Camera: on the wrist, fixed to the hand. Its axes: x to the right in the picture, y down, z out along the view.
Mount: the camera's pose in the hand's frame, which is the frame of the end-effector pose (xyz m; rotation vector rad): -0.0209 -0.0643 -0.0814 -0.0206 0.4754 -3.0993
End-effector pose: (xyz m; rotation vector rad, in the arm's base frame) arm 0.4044 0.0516 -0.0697 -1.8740 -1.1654 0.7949
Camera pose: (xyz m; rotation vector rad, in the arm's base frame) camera 0.4349 0.0273 0.0287 1.0256 -1.7220 -1.2719
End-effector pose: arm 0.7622 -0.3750 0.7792 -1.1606 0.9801 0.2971
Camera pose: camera 0.7523 -0.4667 0.8311 -1.4011 -1.2353 -2.3642
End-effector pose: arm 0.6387 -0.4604 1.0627 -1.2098 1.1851 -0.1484
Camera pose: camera 0.5979 -0.5257 1.1353 1.4792 1.2279 2.1026
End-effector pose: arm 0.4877 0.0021 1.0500 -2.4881 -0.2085 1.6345
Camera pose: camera 0.5523 0.0563 1.1139 -0.0402 -1.9294 -0.4804
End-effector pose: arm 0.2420 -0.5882 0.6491 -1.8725 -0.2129 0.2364
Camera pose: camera 0.2419 -0.6485 0.7361 0.2014 -2.0720 -2.0482
